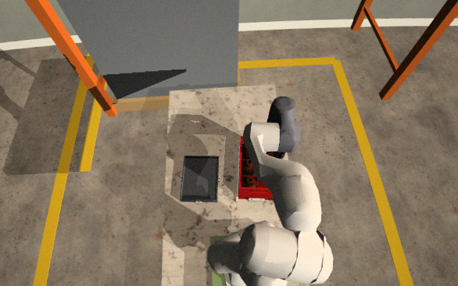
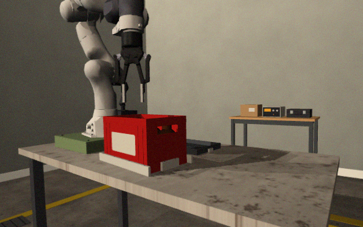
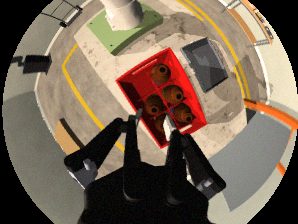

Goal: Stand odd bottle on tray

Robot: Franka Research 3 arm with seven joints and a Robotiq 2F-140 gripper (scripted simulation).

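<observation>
The brown bottle is 170 mm below my hand. Also, from my hand: dark tray (340 mm to the left, 250 mm below, 10 mm behind); red crate (170 mm below, 40 mm to the left).
</observation>
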